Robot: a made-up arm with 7 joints. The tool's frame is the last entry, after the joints.
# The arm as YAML. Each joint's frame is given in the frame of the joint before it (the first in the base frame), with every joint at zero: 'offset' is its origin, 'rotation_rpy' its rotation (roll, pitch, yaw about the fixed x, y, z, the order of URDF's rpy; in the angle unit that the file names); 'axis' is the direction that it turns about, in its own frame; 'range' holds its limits. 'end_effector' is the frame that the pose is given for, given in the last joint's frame.
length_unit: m
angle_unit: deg
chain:
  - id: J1
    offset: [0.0, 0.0, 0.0]
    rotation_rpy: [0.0, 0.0, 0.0]
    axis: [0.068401, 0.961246, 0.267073]
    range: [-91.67, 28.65]
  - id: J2
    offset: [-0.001, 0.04, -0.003]
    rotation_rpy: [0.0, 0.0, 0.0]
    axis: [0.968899, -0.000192, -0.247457]
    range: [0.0, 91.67]
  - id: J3
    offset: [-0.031, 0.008, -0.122]
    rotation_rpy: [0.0, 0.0, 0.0]
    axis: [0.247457, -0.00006, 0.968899]
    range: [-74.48, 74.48]
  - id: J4
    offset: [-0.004, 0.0, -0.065]
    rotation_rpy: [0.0, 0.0, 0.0]
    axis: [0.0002, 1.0, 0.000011]
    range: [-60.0, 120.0]
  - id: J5
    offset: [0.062, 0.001, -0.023]
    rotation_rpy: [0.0, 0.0, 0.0]
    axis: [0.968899, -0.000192, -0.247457]
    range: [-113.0, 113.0]
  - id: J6
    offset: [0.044, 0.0, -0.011]
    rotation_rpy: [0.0, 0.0, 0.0]
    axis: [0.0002, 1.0, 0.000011]
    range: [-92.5, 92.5]
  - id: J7
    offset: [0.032, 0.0, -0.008]
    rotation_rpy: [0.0, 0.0, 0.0]
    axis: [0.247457, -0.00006, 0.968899]
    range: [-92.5, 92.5]
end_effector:
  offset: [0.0, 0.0, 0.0]
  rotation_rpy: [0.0, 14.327, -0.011]
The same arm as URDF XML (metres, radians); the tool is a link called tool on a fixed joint. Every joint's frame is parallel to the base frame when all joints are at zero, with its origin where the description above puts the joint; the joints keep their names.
<robot name="arm">
  <joint name="J1" type="revolute">
    <parent link="base_link"/>
    <child link="link1"/>
    <origin xyz="0 0 0"/>
    <axis xyz="0.068403 0.961235 0.26711"/>
    <limit lower="-1.5999" upper="0.5"/>
  </joint>
  <joint name="J2" type="revolute">
    <parent link="link1"/>
    <child link="link2"/>
    <origin xyz="-0.001 0.04 -0.003"/>
    <axis xyz="0.968889 -0.0002 -0.247497"/>
    <limit lower="0" upper="1.5999"/>
  </joint>
  <joint name="J3" type="revolute">
    <parent link="link2"/>
    <child link="link3"/>
    <origin xyz="-0.031 0.008 -0.122"/>
    <axis xyz="0.247497 -0.0001 0.968889"/>
    <limit lower="-1.2999" upper="1.2999"/>
  </joint>
  <joint name="J4" type="revolute">
    <parent link="link3"/>
    <child link="link4"/>
    <origin xyz="-0.004 0 -0.065"/>
    <axis xyz="0.0002 1 0"/>
    <limit lower="-1.0472" upper="2.0944"/>
  </joint>
  <joint name="J5" type="revolute">
    <parent link="link4"/>
    <child link="link5"/>
    <origin xyz="0.062 0.001 -0.023"/>
    <axis xyz="0.968889 -0.0002 -0.247497"/>
    <limit lower="-1.9722" upper="1.9722"/>
  </joint>
  <joint name="J6" type="revolute">
    <parent link="link5"/>
    <child link="link6"/>
    <origin xyz="0.044 0 -0.011"/>
    <axis xyz="0.0002 1 0"/>
    <limit lower="-1.6144" upper="1.6144"/>
  </joint>
  <joint name="J7" type="revolute">
    <parent link="link6"/>
    <child link="link7"/>
    <origin xyz="0.032 0 -0.008"/>
    <axis xyz="0.247497 -0.0001 0.968889"/>
    <limit lower="-1.6144" upper="1.6144"/>
  </joint>
  <joint name="tool_fixed" type="fixed">
    <parent link="link7"/>
    <child link="tool"/>
    <origin xyz="0 0 0" rpy="0 0.2501 -0.0002"/>
  </joint>
  <link name="base_link"/>
  <link name="link1"/>
  <link name="link2"/>
  <link name="link3"/>
  <link name="link4"/>
  <link name="link5"/>
  <link name="link6"/>
  <link name="link7"/>
  <link name="tool"/>
</robot>

